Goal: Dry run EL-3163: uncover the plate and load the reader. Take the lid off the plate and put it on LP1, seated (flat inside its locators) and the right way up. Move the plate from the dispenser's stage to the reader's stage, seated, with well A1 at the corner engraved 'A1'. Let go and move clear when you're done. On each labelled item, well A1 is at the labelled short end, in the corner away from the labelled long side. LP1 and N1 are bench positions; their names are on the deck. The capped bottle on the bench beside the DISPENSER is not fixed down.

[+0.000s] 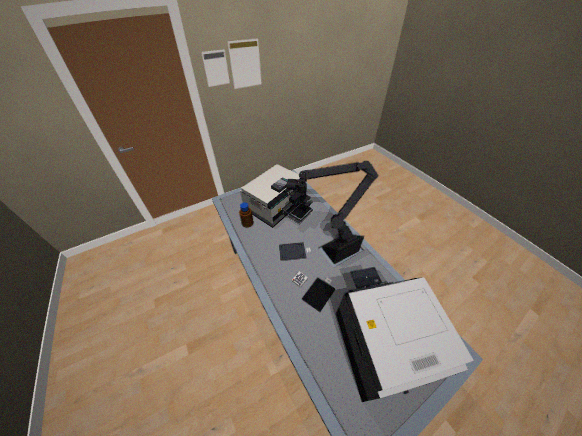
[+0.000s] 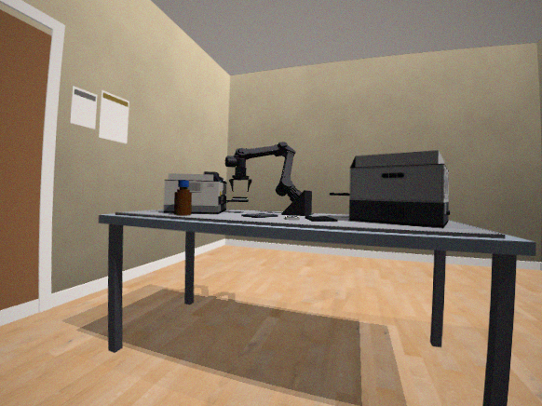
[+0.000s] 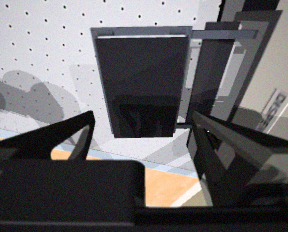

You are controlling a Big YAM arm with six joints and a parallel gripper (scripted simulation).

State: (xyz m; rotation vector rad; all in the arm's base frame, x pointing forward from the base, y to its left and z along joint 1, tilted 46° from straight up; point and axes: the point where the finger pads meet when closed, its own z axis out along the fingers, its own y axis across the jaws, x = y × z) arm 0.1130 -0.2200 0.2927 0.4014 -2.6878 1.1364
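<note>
My gripper is now 50 mm above the dark see-through lid. The rest, counted from my hand: brown capped bottle: 350 mm ahead, 180 mm to the right, 30 mm below; well plate: 50 mm below; grey-blue LP1 pad: 200 mm ahead, 210 mm to the left, 140 mm below.
</note>
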